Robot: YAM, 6 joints.
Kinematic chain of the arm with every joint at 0, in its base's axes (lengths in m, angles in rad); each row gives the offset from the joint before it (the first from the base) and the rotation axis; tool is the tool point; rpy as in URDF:
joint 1: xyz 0 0 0.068 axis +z
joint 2: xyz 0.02 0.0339 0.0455 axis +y
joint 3: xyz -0.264 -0.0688 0 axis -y
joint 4: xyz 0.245 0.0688 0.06 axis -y
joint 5: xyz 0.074 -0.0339 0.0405 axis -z
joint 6: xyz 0.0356 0 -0.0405 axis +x
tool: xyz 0 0 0 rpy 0 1.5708 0
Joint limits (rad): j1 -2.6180..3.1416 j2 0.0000..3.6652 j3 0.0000..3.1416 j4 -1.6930..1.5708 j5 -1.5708..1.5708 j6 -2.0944..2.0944
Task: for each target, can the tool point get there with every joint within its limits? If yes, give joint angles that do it. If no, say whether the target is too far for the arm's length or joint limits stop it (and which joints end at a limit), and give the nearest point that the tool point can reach.
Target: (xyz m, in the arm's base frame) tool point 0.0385 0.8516 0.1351
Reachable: no: too far | nearest point 0.0292 0.6450 0.1297 | short by 0.207 m
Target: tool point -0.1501 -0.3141 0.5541
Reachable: yes | joints -1.9226 1.7238 1.9764 0.5026 1.1629 -0.6043
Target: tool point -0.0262 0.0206 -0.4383
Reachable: no: joint limits stop it (at a limit: joint 2) | nearest point -0.0656 0.0516 -0.3405 | short by 0.110 m
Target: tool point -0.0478 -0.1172 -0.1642
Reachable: yes | joints -1.9847 3.0596 0.5321 1.0395 -0.0941 1.3920
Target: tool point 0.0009 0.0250 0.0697
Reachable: yes | joints 0.4514 2.8839 0.2612 -1.1786 -0.6679 0.5101
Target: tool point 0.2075 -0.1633 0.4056
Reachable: yes | joints -0.7622 1.2859 0.9095 1.2035 -0.7841 1.0918
